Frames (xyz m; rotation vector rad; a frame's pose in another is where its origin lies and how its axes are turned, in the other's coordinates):
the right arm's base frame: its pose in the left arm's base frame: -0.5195 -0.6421 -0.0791 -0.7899 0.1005 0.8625
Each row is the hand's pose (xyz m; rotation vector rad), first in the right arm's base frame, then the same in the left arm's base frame.
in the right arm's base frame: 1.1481 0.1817 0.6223 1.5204 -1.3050 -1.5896
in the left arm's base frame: -0.0259 0.5766 -0.1770 1.1891 -0.8483 -0.4943
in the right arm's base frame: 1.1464 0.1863 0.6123 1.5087 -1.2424 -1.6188
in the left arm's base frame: -0.0281 0.5707 -0.1862 1.1523 -0.8174 -0.5261
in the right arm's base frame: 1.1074 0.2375 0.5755 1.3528 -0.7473 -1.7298
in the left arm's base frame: -0.0822 0.5414 -0.2276 0.8166 -0.5617 -0.6845
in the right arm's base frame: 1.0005 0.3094 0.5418 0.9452 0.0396 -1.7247
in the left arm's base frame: -0.1970 0.4787 -0.2527 0.1758 -0.1425 -0.8413
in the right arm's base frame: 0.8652 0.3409 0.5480 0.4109 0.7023 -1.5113
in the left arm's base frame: -0.3107 0.4082 -0.2149 -0.5240 0.2390 -0.8636
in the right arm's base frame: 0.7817 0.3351 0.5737 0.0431 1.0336 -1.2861
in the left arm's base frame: -0.3678 0.3692 -0.1612 -0.9739 0.4527 -0.8052
